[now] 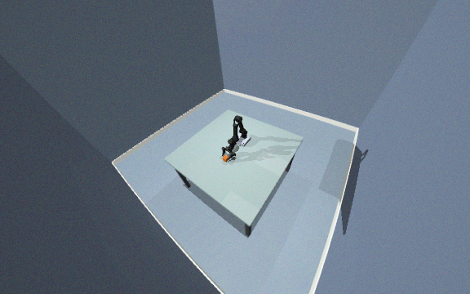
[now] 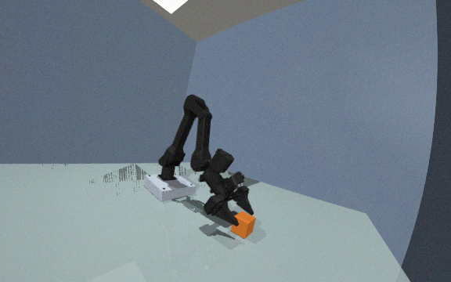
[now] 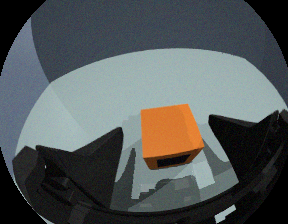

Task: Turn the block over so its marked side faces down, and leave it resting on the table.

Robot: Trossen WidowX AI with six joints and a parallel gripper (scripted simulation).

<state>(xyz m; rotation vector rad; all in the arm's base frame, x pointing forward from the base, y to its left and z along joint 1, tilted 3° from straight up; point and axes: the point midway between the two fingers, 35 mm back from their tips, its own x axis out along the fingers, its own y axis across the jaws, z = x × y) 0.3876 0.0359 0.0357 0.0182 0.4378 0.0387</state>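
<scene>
Now: the orange block 20 mm behind my gripper tip and 20 mm below it.
</scene>
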